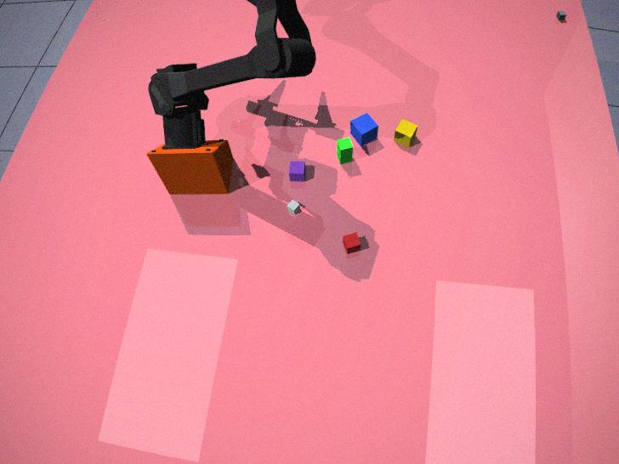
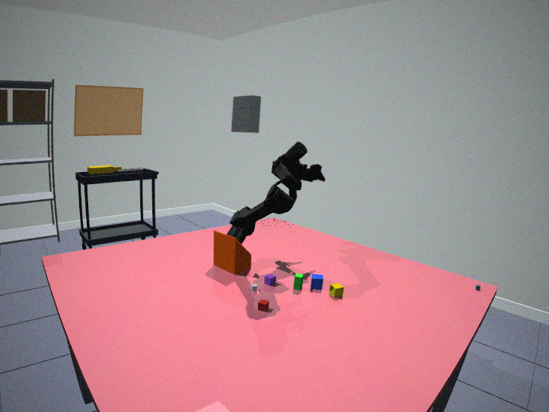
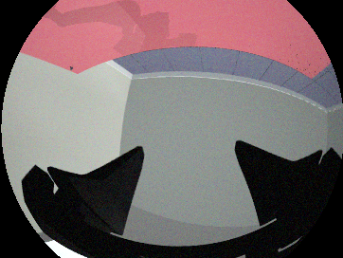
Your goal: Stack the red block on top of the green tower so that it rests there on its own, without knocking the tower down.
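My gripper tip is now 210 mm short of the red block, 570 mm to the left of it and 290 mm above it. From my gripper tip the other things lie so: yellow cube: 320 mm ahead, 330 mm to the right, 290 mm below; then blue cube: 240 mm ahead, 320 mm to the right, 290 mm below; then purple cube: 110 mm ahead, 420 mm to the right, 290 mm below.
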